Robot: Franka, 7 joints.
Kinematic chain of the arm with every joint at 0, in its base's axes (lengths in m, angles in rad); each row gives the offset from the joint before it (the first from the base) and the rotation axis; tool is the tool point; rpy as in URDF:
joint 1: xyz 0 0 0.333 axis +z
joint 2: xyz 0 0 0 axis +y
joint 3: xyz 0 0 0.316 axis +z
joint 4: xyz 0.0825 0 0 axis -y
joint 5: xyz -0.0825 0 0.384 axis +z
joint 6: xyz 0 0 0 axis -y
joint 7: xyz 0.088 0 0 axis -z
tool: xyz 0 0 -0.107 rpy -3.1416 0 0
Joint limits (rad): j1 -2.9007..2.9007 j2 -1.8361..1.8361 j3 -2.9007..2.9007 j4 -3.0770..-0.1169 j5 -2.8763..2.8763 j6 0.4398..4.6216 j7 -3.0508..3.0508
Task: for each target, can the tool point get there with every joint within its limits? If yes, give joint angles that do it. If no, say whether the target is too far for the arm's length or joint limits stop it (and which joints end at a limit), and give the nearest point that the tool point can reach.
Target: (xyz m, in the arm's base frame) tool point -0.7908 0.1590 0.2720
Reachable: yes | joints -0.7758 -1.2743 -2.1097 -1.0951 -1.5750 2.4996 1.8748
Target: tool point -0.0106 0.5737 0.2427
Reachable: yes | joints -0.1950 -1.4321 1.7375 -2.1692 -0.5175 2.6247 -1.6160
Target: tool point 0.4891 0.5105 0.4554
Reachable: yes | joints 0.0071 1.0483 1.0967 -1.5195 2.1308 1.3043 2.3950
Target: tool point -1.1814 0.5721 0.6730
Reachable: no: too far | nearest point -0.7475 0.3620 0.5481 | short by 0.498 m
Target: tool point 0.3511 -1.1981 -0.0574
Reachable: no: too far | nearest point 0.2303 -0.7858 0.0770 | short by 0.450 m
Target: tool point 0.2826 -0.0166 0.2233
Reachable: yes | joints 1.1425 -0.7528 -1.3299 -2.8486 -0.8958 1.8279 -0.1235
